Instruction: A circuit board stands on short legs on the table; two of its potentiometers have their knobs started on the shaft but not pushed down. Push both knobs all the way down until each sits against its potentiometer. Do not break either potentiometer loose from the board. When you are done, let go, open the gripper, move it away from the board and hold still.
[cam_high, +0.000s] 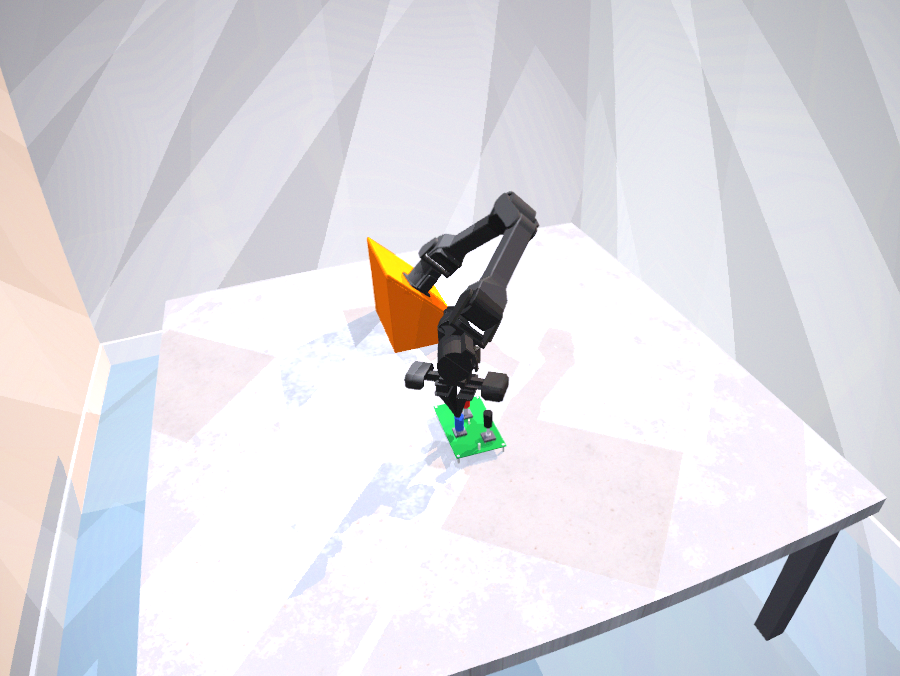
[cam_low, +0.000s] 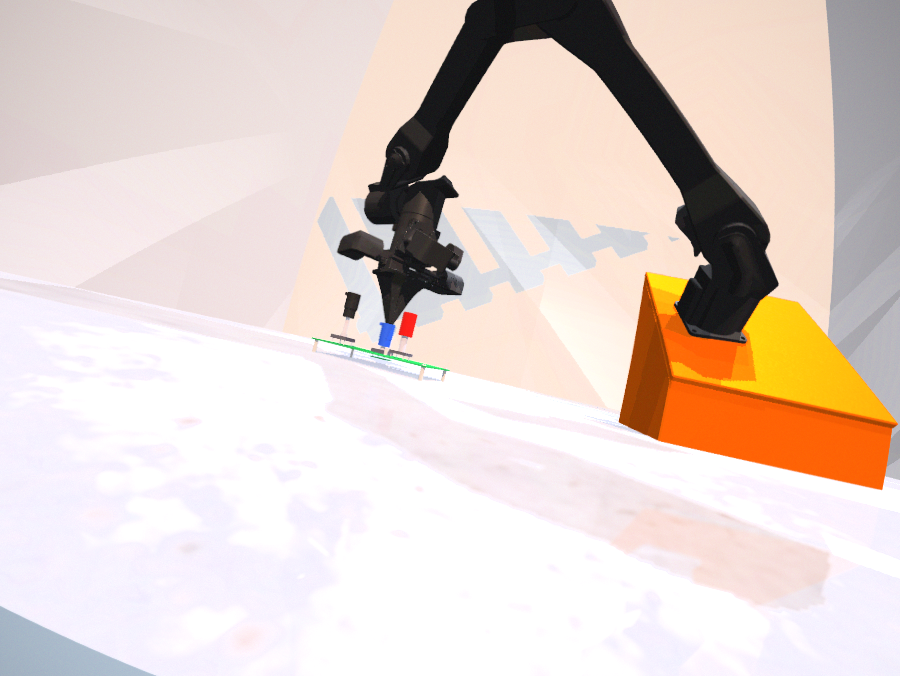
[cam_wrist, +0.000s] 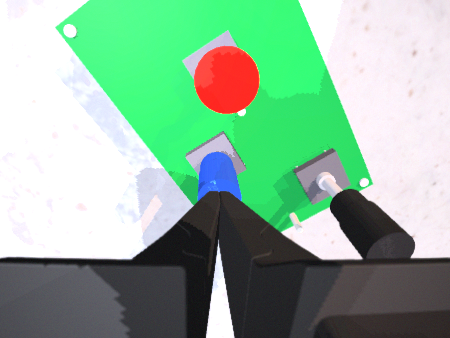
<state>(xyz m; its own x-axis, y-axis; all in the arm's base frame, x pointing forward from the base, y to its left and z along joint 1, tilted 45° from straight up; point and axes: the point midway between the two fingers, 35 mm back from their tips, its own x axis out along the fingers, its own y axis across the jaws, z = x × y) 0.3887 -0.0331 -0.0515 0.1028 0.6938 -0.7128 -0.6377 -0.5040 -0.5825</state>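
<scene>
My gripper tip is now 1 cm above the blue knob. The rest, counted from my gripper tip: black knob: 4 cm to the left, 4 cm ahead, 1 cm above.
</scene>
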